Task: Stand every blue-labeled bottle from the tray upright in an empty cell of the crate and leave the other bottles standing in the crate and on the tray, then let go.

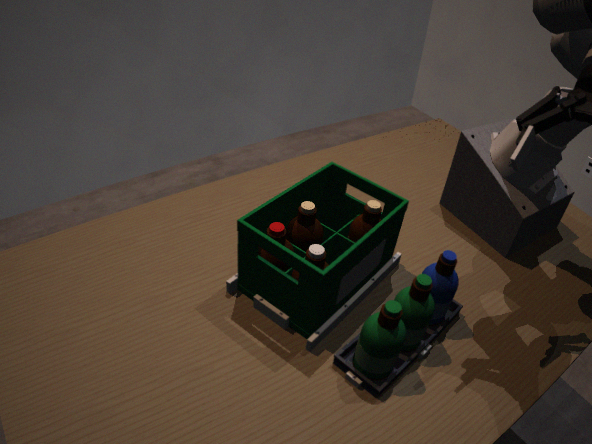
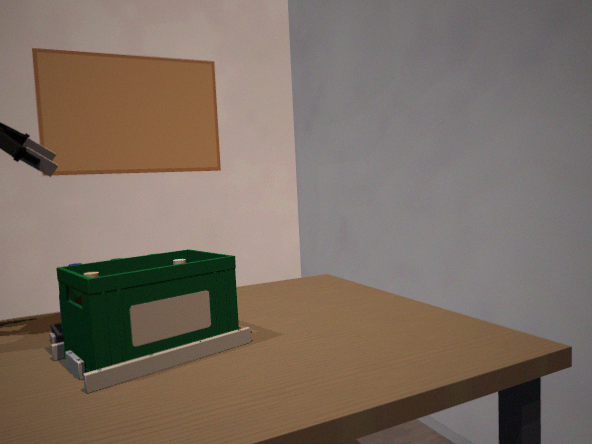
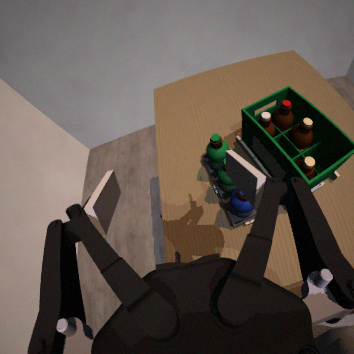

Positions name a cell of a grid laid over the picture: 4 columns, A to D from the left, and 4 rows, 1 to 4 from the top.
Scene:
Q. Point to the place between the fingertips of my gripper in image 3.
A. At B2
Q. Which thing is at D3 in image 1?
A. A blue-labeled bottle.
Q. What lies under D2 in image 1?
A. My gripper.

